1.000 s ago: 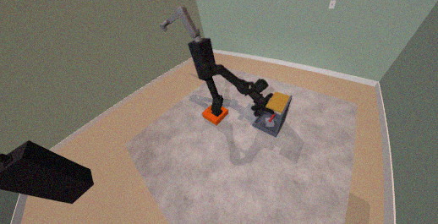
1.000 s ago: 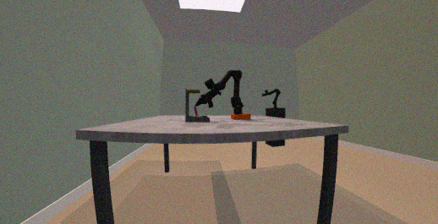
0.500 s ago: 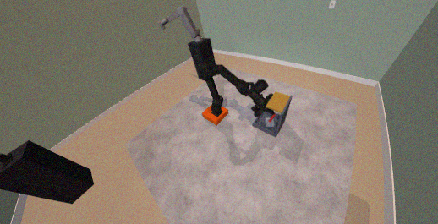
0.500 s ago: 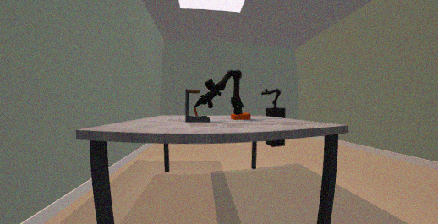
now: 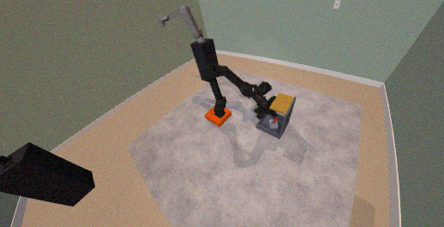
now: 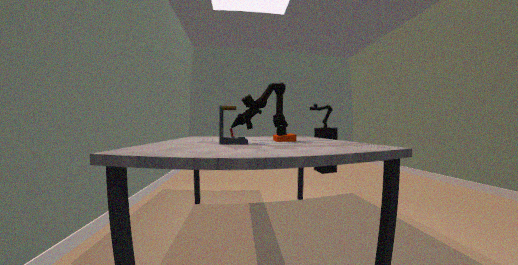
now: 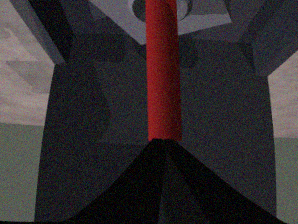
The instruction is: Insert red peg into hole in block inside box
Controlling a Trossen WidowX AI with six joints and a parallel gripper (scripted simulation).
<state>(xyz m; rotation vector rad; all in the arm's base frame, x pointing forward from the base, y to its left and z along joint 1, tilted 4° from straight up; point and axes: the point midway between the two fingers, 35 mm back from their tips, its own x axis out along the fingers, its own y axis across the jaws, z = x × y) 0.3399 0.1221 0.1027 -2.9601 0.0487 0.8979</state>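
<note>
My gripper tip is now 10 mm past the red peg and 40 mm above it. Also, from my gripper tip: yellow roof (10 mm ahead, 120 mm above).
</note>
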